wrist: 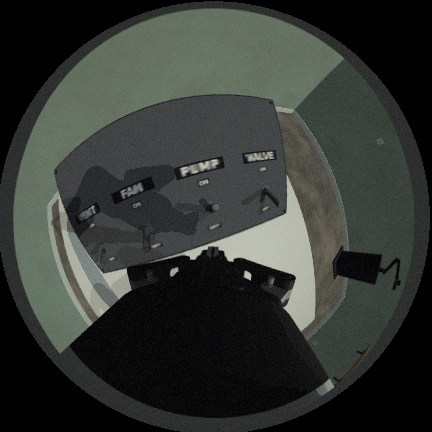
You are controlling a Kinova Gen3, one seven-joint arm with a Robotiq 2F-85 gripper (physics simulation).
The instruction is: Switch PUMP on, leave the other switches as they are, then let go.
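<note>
A dark grey switch panel shows with four labelled levers. The PUMP lever sticks out toward the camera, its round tip between the ON plate and the lower plate; it does not hang down like its neighbours. The FAN lever, the VALVE lever and the VENT lever point downward; the VENT lever is dim in shadow. My gripper is shut and empty. It is below the PUMP lever in the view, apart from it, near the panel's bottom edge.
A pale surface with a brown border shows around the panel's lower and right sides. A black box-like object with a bent arm stands at the right. The arm's shadow falls across the left half of the panel.
</note>
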